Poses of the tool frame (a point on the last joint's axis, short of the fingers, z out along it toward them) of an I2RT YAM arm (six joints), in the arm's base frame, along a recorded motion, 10 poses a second.
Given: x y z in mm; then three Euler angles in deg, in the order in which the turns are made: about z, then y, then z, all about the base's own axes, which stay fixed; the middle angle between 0 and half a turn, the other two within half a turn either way.
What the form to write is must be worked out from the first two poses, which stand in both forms.
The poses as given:
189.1 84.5 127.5 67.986 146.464 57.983
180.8 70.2 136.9 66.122 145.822 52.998
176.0 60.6 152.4 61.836 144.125 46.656
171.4 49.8 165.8 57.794 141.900 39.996
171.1 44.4 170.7 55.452 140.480 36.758
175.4 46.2 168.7 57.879 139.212 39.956
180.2 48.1 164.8 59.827 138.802 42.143
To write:
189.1 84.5 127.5 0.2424 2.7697 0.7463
180.8 70.2 136.9 0.3140 2.7298 0.7283
176.0 60.6 152.4 0.3551 2.6649 0.7063
171.4 49.8 165.8 0.4056 2.5902 0.6822
171.1 44.4 170.7 0.4196 2.5489 0.6687
175.4 46.2 168.7 0.4019 2.5486 0.7230
180.2 48.1 164.8 0.3976 2.5561 0.7555

